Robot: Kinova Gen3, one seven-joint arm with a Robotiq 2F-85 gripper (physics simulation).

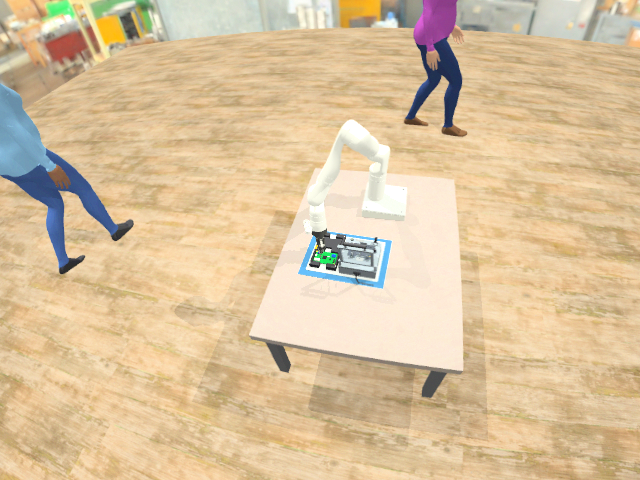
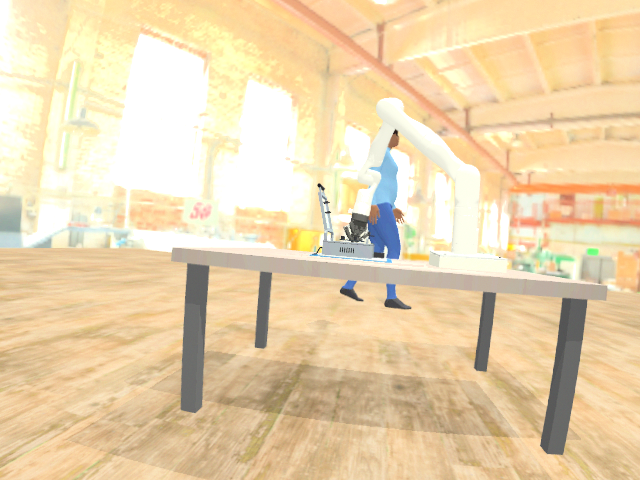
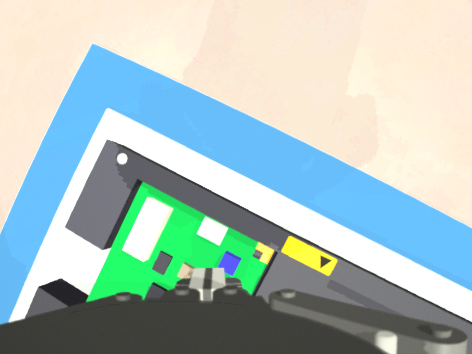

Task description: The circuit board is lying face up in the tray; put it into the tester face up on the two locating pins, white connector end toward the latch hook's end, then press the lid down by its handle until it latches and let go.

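Frame: origin at the arm's base, x right, y ahead, z up, level; centimetres.
Where they show: gripper, fingertip midpoint: (image 1: 321, 252) (image 3: 209, 289); arm's base at its link origin: (image 1: 375, 196) (image 2: 463, 253).
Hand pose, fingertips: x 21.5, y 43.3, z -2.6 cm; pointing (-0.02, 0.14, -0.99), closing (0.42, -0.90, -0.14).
Note:
Each offset is from my fingertips to the top centre of the thing. "pt": to the spot under its first point. Level surfaces: height alone.
The green circuit board {dx -2.5, dy +1.8, dz -0.2 cm} (image 1: 325, 257) (image 3: 182, 236) lies face up in the dark grey tray {pt dx +1.5, dy +6.7, dz -0.1 cm} (image 3: 97, 198) at the left of the white fixture base {pt dx -2.0, dy +9.1, dz -2.3 cm} (image 3: 57, 236). Its white connector {dx +1.1, dy +3.9, dz -0.2 cm} (image 3: 146, 228) points toward the tray's far left corner. My gripper (image 1: 321, 238) (image 2: 356, 234) (image 3: 209, 289) is shut, with nothing between the fingers, and its closed tips hang just over the board's near edge. The grey tester (image 1: 356, 256) (image 2: 347, 250) stands to the right of the tray. Its lid {dx -19.2, dy +11.1, dz +19.7 cm} (image 2: 325, 211) stands raised almost upright.
The fixture sits on a blue mat {dz -2.7 cm} (image 1: 305, 271) (image 3: 228, 126) on the table (image 1: 361, 320) (image 2: 248, 256). A yellow arrow label {dx +3.3, dy -3.4, dz -0.1 cm} (image 3: 308, 255) lies beside the tray. The arm's base (image 1: 385, 201) (image 2: 465, 259) stands at the back. People (image 1: 30, 170) (image 1: 439, 62) (image 2: 385, 207) walk around the table.

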